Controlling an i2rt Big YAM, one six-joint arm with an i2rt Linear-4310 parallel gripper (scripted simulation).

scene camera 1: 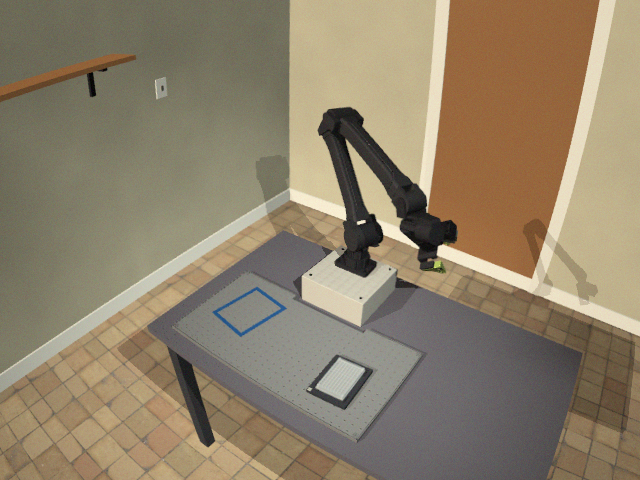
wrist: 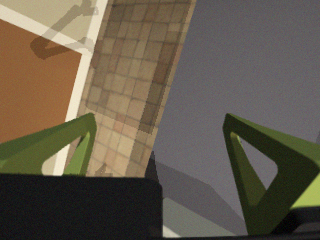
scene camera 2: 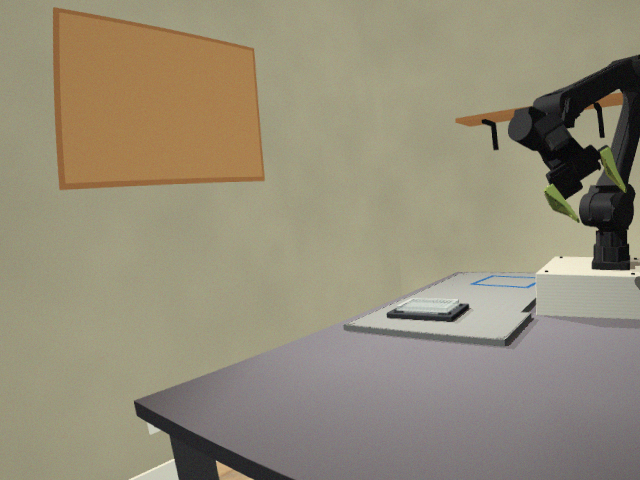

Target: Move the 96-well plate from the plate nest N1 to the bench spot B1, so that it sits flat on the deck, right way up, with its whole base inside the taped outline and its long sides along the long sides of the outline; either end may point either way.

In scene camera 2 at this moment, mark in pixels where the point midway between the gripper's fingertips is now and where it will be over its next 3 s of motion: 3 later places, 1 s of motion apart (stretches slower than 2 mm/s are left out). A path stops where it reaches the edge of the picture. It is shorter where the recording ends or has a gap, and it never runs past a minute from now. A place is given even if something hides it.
My gripper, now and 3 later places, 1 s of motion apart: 602,205; 529,225; 472,248; 436,266
